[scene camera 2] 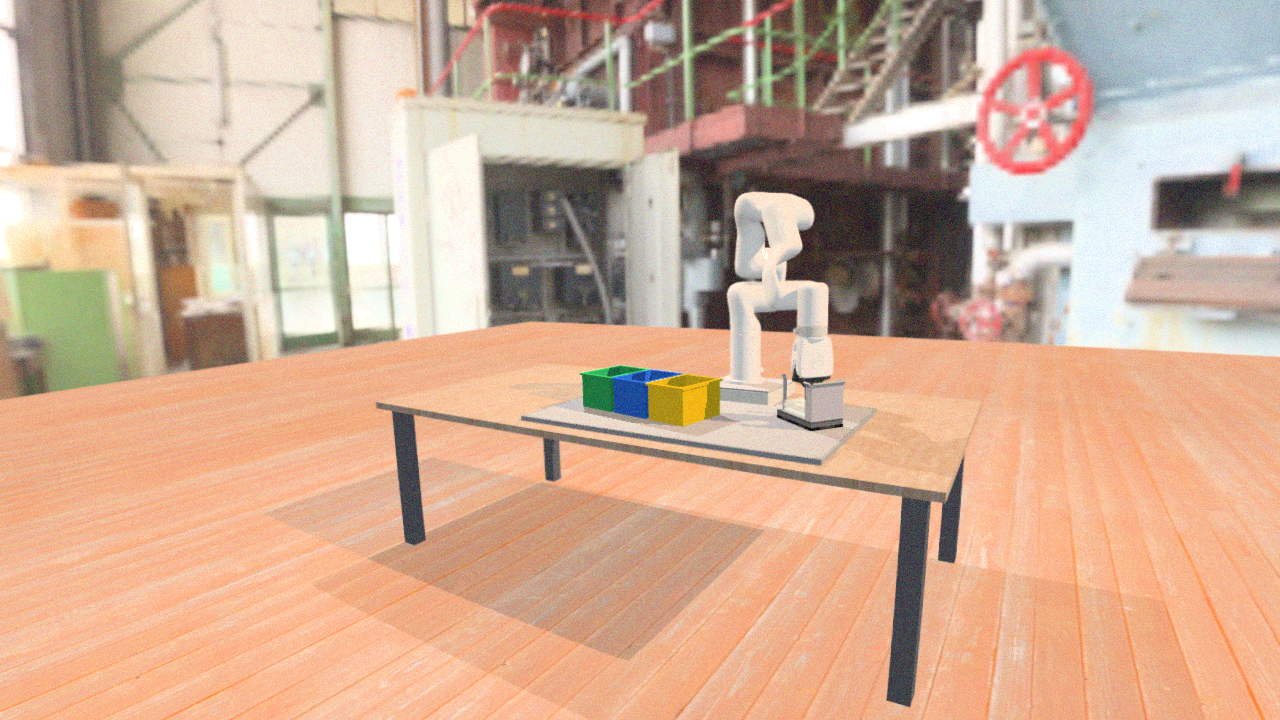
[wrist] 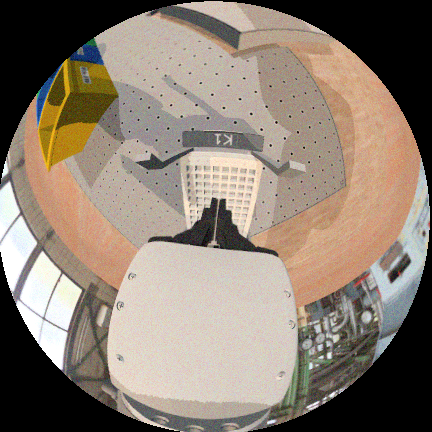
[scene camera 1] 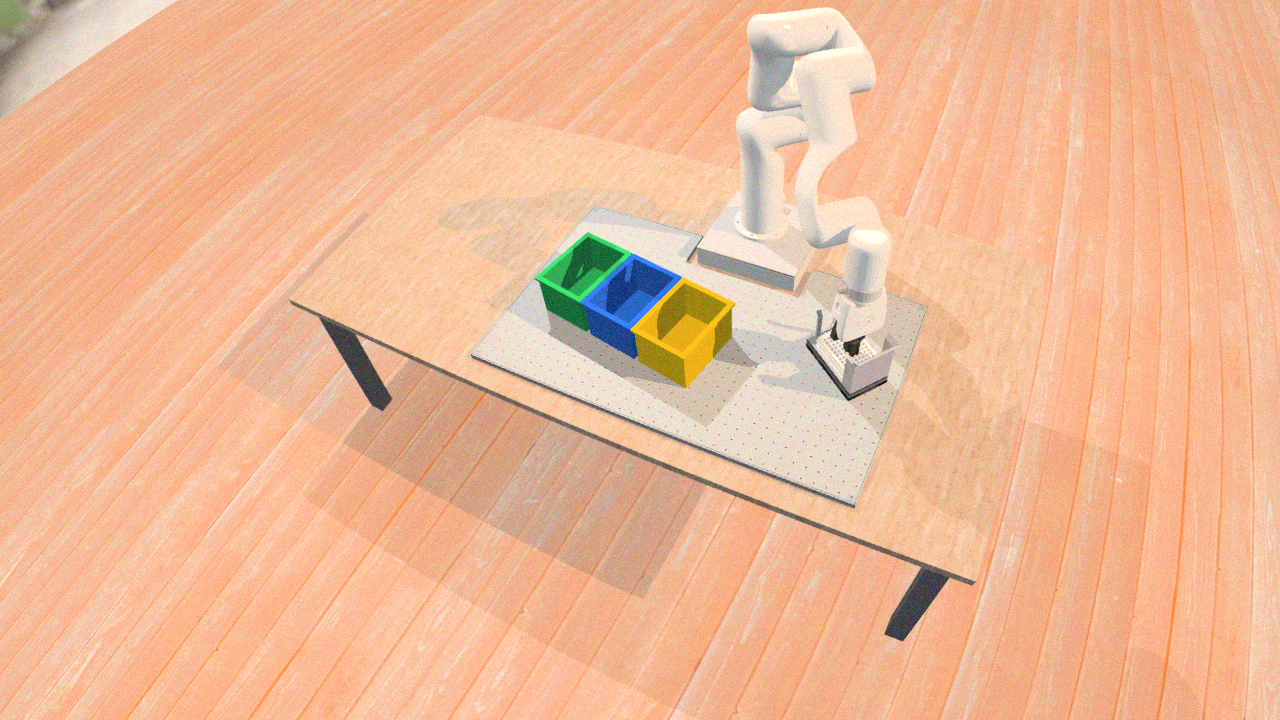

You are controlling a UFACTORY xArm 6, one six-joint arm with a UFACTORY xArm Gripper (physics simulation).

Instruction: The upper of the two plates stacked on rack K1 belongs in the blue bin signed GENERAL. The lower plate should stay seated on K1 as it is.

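Places are measured from the arm's base along level axes (x ahead, y left, z up), in centimetres.
Where they show: gripper, fingertip midpoint: (wrist: 217, 208) (scene camera 1: 850, 350); arm's base, origin of the base link: (scene camera 2: 745, 381) (scene camera 1: 761, 224).
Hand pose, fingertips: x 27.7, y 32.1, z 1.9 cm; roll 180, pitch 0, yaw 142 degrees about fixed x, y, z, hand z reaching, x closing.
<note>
Each offset is from my fingertips to the centre of the thing. "spot": to the spot under its first point. Level surfaces: height alone.
Rack K1 {dx -0.4, dy -0.3, dz +0.9 cm} (scene camera 1: 825, 370) (scene camera 2: 825, 404) (wrist: 197, 139) stands at the right of the pegboard, its dark K1 label showing in the wrist view. A pale plate {dx +0.0, dy +0.3, dz -0.6 cm} (wrist: 216, 175) with a grid of square wells is seated in it; whether a second plate lies under it I cannot tell. My gripper (scene camera 1: 845, 344) (scene camera 2: 810, 381) (wrist: 217, 208) is shut, its black fingertips together with nothing between them. It points down over the plate, inside the rack's outline; whether the tips touch the plate is unclear. The blue bin {dx +8.8, dy -44.3, dz -0.1 cm} (scene camera 1: 612, 331) (scene camera 2: 631, 396) is the middle one of three; its sign is not readable.
A green bin {spot: dx +15.0, dy -57.8, dz +0.2 cm} (scene camera 1: 563, 304) (scene camera 2: 597, 392) and a yellow bin (scene camera 1: 664, 358) (scene camera 2: 665, 404) (wrist: 95, 80) flank the blue bin. Upright pieces of the rack rise beside my gripper. The arm's base (scene camera 1: 747, 259) stands behind the pegboard {dz -5.1 cm} (scene camera 1: 778, 447).
</note>
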